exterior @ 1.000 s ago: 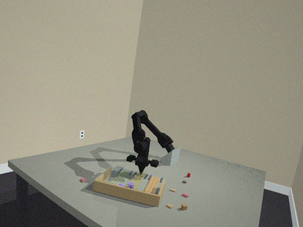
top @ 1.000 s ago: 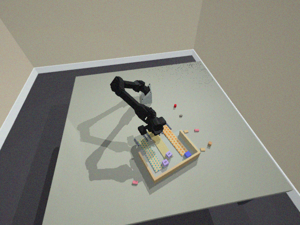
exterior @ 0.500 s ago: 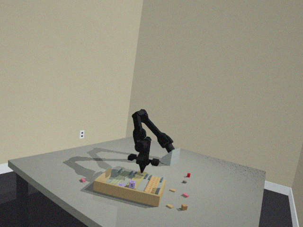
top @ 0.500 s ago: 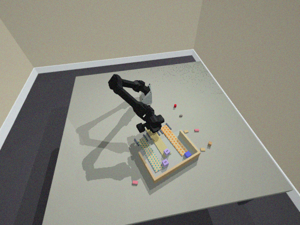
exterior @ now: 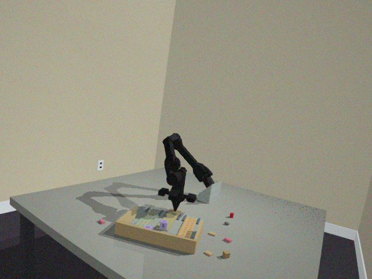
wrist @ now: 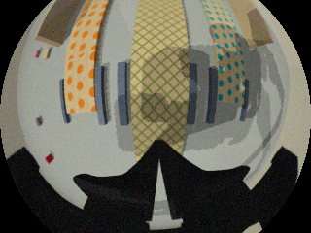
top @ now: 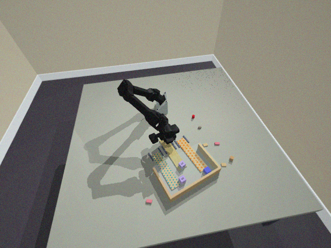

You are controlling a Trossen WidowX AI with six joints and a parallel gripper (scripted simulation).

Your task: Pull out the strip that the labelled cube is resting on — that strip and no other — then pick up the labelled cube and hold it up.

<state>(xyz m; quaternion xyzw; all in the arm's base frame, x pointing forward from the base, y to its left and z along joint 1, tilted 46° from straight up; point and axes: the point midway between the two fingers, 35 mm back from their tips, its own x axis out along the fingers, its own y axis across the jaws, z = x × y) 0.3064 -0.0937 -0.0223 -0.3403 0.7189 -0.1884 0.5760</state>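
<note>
Now: the yellow checked strip 9 cm ahead of my gripper tip and 3 cm to the left of it. From my gripper tip the other things lie so: grey lump 6 cm behind, 26 cm to the left; red cylinder 17 cm behind, 25 cm to the left, 1 cm above; tan piece 21 cm ahead, 36 cm to the left.
</note>
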